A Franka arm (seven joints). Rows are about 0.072 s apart.
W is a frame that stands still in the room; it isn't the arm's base.
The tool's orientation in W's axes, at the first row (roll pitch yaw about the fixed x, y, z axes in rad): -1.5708, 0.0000, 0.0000
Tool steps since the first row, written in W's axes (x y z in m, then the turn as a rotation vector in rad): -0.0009, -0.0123, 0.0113, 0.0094, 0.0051, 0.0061; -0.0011, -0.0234, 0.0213, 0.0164, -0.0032, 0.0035; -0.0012, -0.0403, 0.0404, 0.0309, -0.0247, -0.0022; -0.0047, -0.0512, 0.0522, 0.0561, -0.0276, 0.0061; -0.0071, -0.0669, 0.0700, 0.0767, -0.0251, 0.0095; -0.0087, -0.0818, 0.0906, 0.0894, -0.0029, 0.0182; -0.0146, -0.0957, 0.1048, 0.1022, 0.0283, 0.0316; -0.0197, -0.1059, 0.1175, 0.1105, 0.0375, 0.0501; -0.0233, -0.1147, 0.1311, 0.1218, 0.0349, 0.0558; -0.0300, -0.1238, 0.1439, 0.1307, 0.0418, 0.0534; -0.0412, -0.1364, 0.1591, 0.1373, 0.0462, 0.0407; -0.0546, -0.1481, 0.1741, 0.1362, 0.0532, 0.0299; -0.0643, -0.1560, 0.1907, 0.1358, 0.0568, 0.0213
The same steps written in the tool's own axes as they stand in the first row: -0.0009, -0.0113, -0.0123, 0.0094, -0.0061, 0.0051; -0.0011, -0.0213, -0.0234, 0.0164, -0.0035, -0.0032; -0.0012, -0.0404, -0.0403, 0.0309, 0.0022, -0.0247; -0.0047, -0.0522, -0.0512, 0.0561, -0.0061, -0.0276; -0.0071, -0.0700, -0.0669, 0.0767, -0.0095, -0.0251; -0.0087, -0.0906, -0.0818, 0.0894, -0.0182, -0.0029; -0.0146, -0.1048, -0.0957, 0.1022, -0.0316, 0.0283; -0.0197, -0.1175, -0.1059, 0.1105, -0.0501, 0.0375; -0.0233, -0.1311, -0.1147, 0.1218, -0.0558, 0.0349; -0.0300, -0.1439, -0.1238, 0.1307, -0.0534, 0.0418; -0.0412, -0.1591, -0.1364, 0.1373, -0.0407, 0.0462; -0.0546, -0.1741, -0.1481, 0.1362, -0.0299, 0.0532; -0.0643, -0.1907, -0.1560, 0.1358, -0.0213, 0.0568
